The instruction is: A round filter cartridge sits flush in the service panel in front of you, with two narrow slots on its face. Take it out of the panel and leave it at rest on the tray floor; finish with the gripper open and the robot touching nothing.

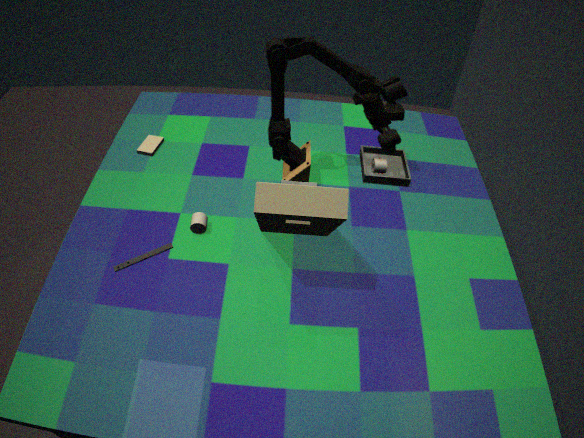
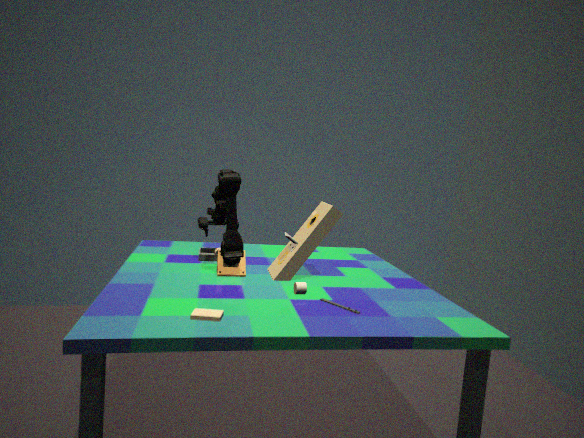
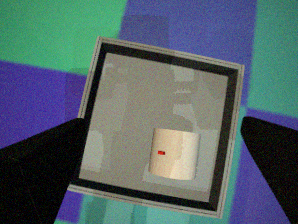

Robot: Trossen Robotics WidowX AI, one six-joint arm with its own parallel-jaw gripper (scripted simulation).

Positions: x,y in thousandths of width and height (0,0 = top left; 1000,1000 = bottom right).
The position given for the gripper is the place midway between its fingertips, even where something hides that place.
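Open and holding nothing, the gripper (image 1: 667,328) is also visible in another view, where the gripper (image 3: 552,560) shares the scene with a beige round filter cartridge (image 3: 586,690). A dark-walled tray (image 1: 681,398) is in sight, and image 3 shows the tray (image 3: 441,395) too. There is also a beige service panel (image 1: 482,476), with a further view of the panel (image 2: 557,494).
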